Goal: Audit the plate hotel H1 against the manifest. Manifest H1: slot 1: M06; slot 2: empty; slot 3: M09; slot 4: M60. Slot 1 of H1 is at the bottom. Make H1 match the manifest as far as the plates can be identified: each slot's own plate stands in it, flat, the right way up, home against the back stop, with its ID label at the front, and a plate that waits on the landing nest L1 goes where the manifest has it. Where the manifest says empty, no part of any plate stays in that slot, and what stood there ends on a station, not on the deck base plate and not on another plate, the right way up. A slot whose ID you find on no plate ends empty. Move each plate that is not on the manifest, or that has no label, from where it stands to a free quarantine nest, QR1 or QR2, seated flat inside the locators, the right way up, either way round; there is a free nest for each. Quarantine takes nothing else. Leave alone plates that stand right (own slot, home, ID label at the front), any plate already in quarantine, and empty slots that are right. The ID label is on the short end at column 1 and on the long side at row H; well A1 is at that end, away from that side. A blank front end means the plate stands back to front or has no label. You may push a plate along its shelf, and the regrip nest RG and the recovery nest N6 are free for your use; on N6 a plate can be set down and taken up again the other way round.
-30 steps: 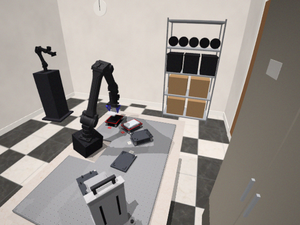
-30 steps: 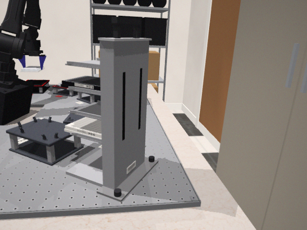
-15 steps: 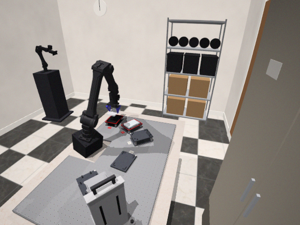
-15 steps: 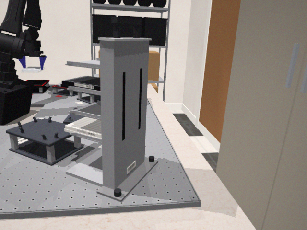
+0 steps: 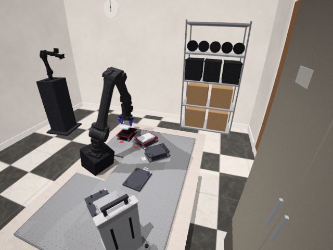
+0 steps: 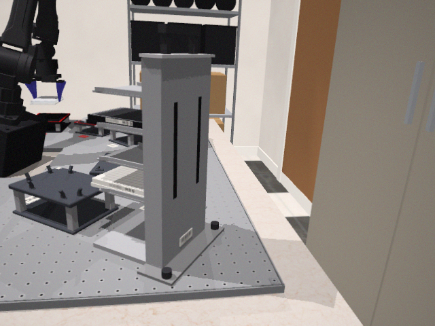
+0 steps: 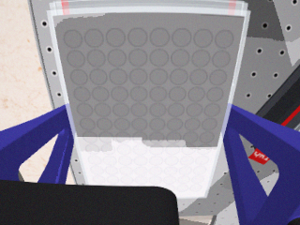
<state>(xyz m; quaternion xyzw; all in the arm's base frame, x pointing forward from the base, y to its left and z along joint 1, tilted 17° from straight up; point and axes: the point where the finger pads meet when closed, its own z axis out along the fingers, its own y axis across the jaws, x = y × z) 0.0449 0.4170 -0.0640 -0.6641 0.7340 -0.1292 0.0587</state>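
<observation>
The red-edged nest lies 1 cm to the right of my hand and 7 cm below it. Round my hand: black plate (28 cm ahead, 86 cm to the right, 10 cm above); then white plate (28 cm ahead, 86 cm to the right, 1 cm below); then H1 tag (30 cm ahead, 76 cm to the right, 11 cm below).
</observation>
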